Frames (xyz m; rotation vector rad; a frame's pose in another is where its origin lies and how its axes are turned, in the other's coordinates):
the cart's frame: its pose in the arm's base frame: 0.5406 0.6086 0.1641 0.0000 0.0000 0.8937
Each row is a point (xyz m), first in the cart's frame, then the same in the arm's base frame.
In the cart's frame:
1: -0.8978 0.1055 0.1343
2: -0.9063 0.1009 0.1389
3: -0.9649 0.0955 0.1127
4: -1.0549 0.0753 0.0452
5: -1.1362 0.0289 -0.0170
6: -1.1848 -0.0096 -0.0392
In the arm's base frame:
1: -0.1041 -0.0250 0.2984
2: -0.1059 -0.0345 0.3030
3: -0.1384 -0.0836 0.2768
4: -0.1790 -0.1664 0.2093
5: -0.1938 -0.2588 0.1471
6: -0.1942 -0.3208 0.1249

